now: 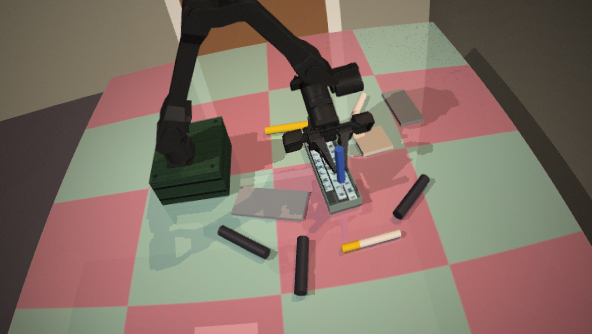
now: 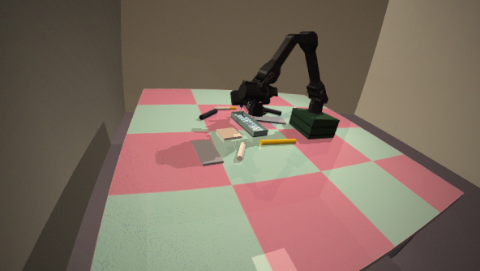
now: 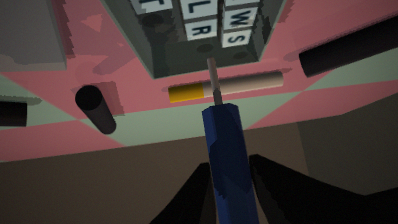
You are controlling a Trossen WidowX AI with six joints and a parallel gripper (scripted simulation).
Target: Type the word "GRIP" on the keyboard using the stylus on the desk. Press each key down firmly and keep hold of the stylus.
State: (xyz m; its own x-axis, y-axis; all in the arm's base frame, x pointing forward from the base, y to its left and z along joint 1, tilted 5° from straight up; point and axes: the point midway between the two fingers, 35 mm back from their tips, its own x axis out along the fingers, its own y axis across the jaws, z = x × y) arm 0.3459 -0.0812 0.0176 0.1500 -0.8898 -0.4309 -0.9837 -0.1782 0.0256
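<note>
The yellow-tipped pen is 120 mm to the right of my gripper tip, 80 mm below it and 30 mm ahead of it. From my gripper tip the other things lie so: blue stylus: 20 mm below; then stylus tip: 50 mm below; then beige pad: 160 mm to the left, 100 mm ahead, 80 mm below.
</note>
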